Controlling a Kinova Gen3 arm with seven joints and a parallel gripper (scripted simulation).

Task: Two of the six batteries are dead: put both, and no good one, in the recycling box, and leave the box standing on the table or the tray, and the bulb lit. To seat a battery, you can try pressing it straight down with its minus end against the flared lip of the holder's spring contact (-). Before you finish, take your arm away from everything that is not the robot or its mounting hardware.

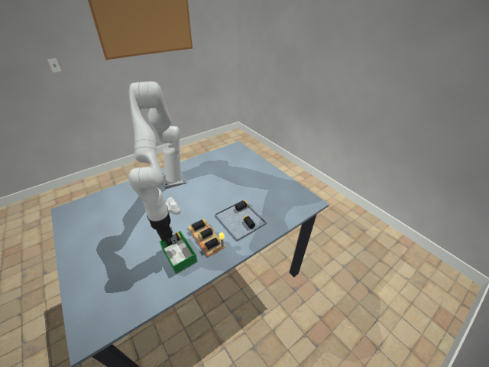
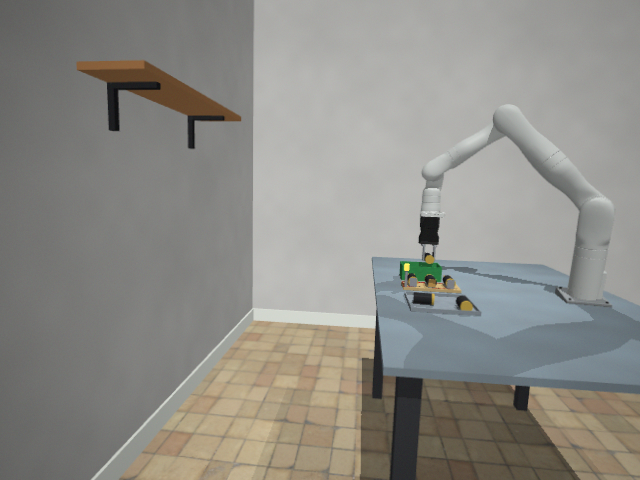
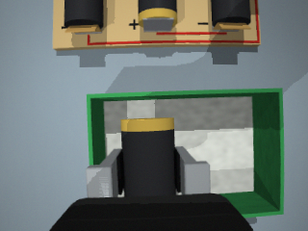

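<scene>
My gripper is now 3 cm short of the green recycling box and 8 cm above it. The rest, counted from my hand: grey tray 2 cm behind, 34 cm to the left, 9 cm below.
</scene>
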